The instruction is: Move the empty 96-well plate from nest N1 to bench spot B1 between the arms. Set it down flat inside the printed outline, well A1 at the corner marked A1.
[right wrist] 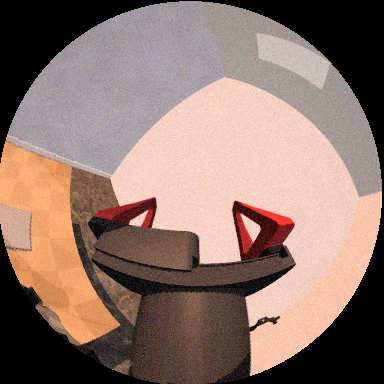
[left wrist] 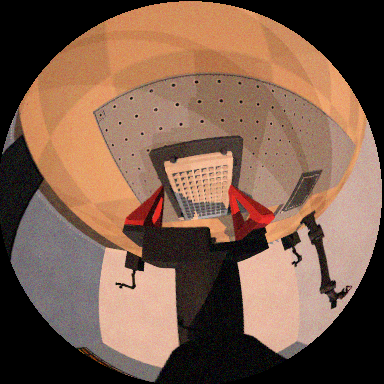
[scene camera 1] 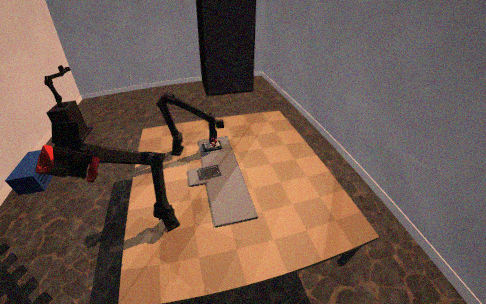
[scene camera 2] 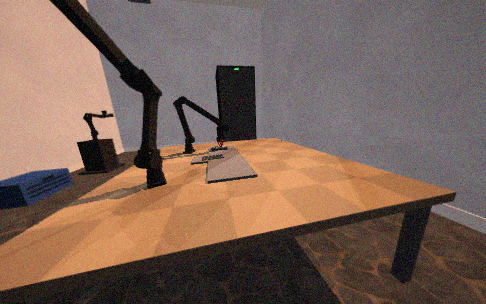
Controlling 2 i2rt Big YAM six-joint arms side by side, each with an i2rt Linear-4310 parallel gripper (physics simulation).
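Places are measured from the left arm's base along level axes (x ahead, y left, z up), in millimetres.
Pixels of known places: left gripper, fingertip midpoint: [left wrist: 197, 187] [scene camera 1: 214, 143] [scene camera 2: 221, 146]; right gripper, fingertip midpoint: [right wrist: 194, 203] [scene camera 1: 75, 172]; left arm's base, link origin: [scene camera 1: 177, 151] [scene camera 2: 189, 152]; right arm's base, link origin: [left wrist: 307, 216] [scene camera 1: 170, 221] [scene camera 2: 156, 182].
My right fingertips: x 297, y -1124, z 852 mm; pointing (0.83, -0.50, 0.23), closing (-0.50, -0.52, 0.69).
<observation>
Ahead of a thing's pixels: the offset from my right fingertips to its middle. "*": to the spot under its first point. Level surfaces: height alone.
The pale 96-well plate @(3 mm ahead, 1201 mm left, 820 mm down) [left wrist: 201, 182] [scene camera 1: 212, 146] lies in nest N1, a dark frame @(* 50 mm ahead, 1273 mm left, 827 mm down) [left wrist: 158, 157] on the grey board. My left gripper [left wrist: 197, 187] [scene camera 1: 214, 142] [scene camera 2: 220, 143] is open, with one red finger at each long side of the plate; whether the fingertips touch it I cannot tell. Spot B1, a dark rectangle with a pale printed outline @(* 50 mm ahead, 863 mm left, 837 mm down) [scene camera 1: 209, 173] [left wrist: 302, 191], shows nearer the camera in scene camera 1 and at the right in the left wrist view. Its A1 mark is too small to read. My right gripper [right wrist: 194, 203] [scene camera 1: 69, 164] is open and empty, raised away from the board.
The grey perforated board @(839 mm down) [scene camera 1: 232, 202] [scene camera 2: 232, 172] [left wrist: 200, 112] lies on the checkered table @(852 mm down) [scene camera 1: 300, 220] [scene camera 2: 310, 200]. The right arm's base stands on the table left of the board in scene camera 1. A black cabinet [scene camera 1: 227, 47] [scene camera 2: 236, 102] stands behind the table, a blue box [scene camera 1: 29, 174] beyond its left side.
</observation>
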